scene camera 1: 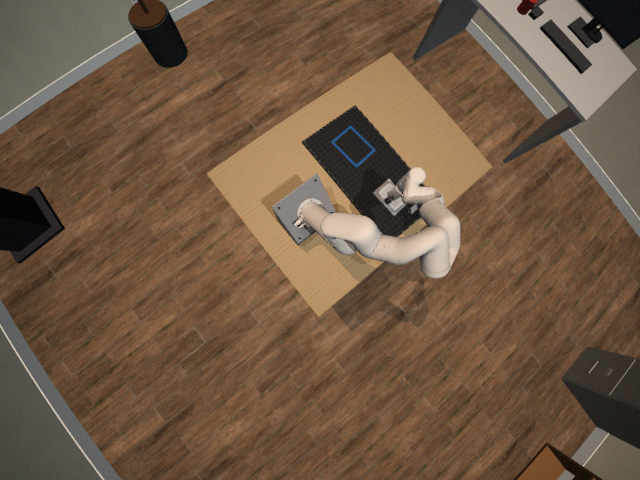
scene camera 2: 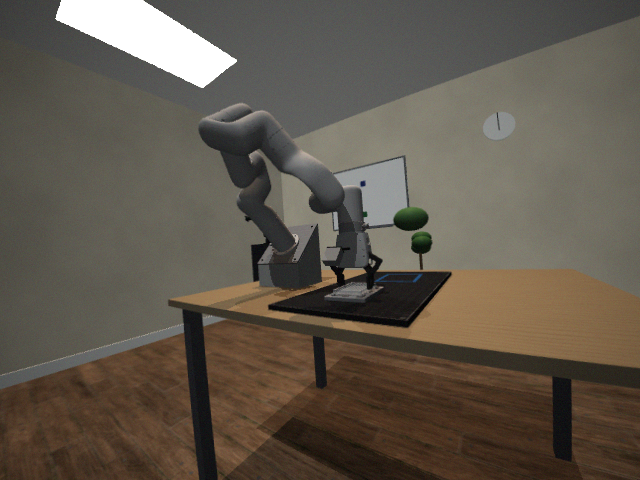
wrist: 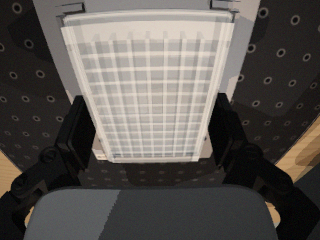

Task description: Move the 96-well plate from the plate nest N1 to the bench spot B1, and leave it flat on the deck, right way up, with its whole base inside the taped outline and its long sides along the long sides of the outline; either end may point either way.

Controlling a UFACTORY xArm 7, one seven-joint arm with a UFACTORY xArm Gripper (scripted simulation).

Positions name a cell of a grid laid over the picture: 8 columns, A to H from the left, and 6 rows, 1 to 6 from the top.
Labels:
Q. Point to a white 96-well plate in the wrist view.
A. D3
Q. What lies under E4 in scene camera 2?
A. My gripper.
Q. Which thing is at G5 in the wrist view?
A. My gripper.

